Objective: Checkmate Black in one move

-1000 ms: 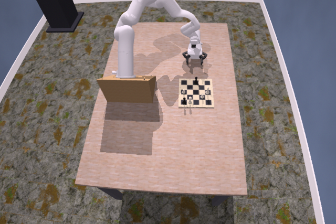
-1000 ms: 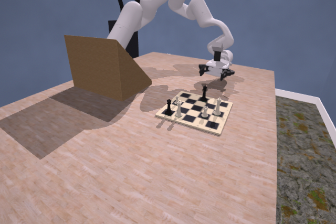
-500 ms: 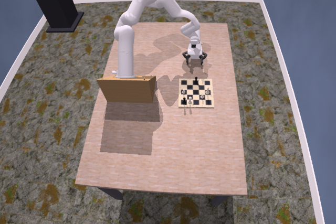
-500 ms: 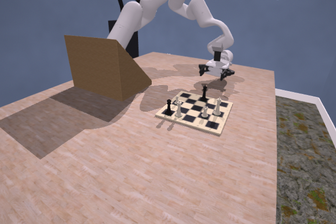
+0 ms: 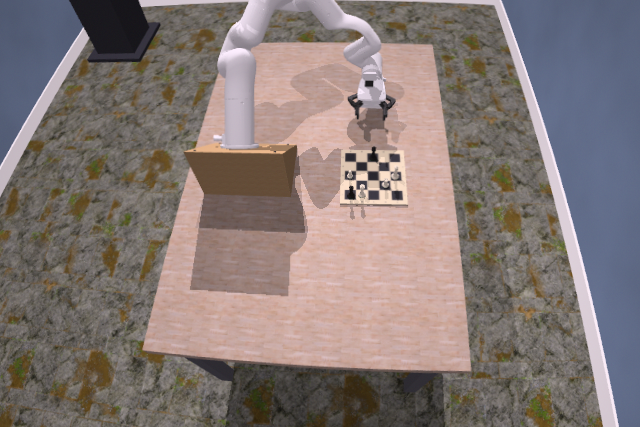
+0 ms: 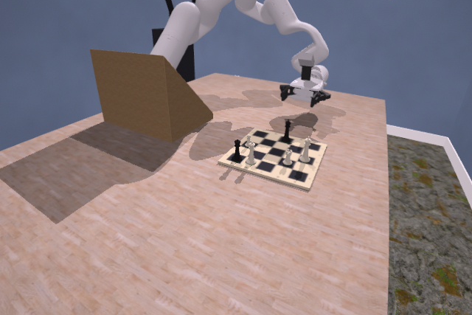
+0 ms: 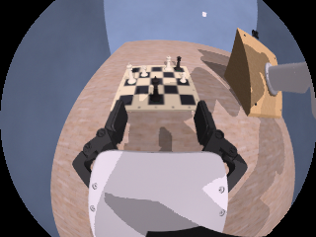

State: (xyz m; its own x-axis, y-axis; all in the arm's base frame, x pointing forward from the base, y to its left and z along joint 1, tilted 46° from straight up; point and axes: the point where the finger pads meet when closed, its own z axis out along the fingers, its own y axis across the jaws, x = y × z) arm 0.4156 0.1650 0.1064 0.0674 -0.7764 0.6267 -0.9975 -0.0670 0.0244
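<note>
Now: hand 270 mm to the left of the white chess piece, 60 mm above it and 10 mm past it. Also, from my hand: tall black piece: 120 mm to the right, 60 mm below, 20 mm ahead; tall white piece: 190 mm to the right, 90 mm ahead, 60 mm below; small chessboard: 190 mm to the right, 90 mm below, 20 mm ahead.
</note>
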